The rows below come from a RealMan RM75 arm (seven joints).
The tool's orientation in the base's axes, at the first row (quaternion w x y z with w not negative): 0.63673 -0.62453 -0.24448 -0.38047
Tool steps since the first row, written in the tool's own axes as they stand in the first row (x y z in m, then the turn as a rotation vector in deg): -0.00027 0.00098 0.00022 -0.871 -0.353 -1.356; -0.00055 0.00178 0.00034 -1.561 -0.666 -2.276; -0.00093 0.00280 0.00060 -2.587 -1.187 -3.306; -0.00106 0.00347 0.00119 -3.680 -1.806 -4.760; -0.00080 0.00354 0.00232 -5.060 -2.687 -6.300; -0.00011 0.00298 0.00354 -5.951 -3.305 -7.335; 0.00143 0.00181 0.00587 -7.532 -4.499 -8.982; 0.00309 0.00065 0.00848 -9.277 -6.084 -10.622
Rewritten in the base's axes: 0.00065 0.00020 -0.00079 -1.016 -1.150 -0.606; 0.00114 0.00031 -0.00148 -1.822 -1.908 -1.051; 0.00176 0.00056 -0.00238 -3.008 -2.698 -1.643; 0.00231 0.00112 -0.00283 -4.381 -3.886 -2.272; 0.00270 0.00217 -0.00255 -6.145 -5.089 -2.975; 0.00287 0.00329 -0.00155 -7.329 -5.902 -3.403; 0.00324 0.00538 0.00061 -9.477 -7.152 -4.085; 0.00373 0.00772 0.00289 -12.029 -8.339 -4.656
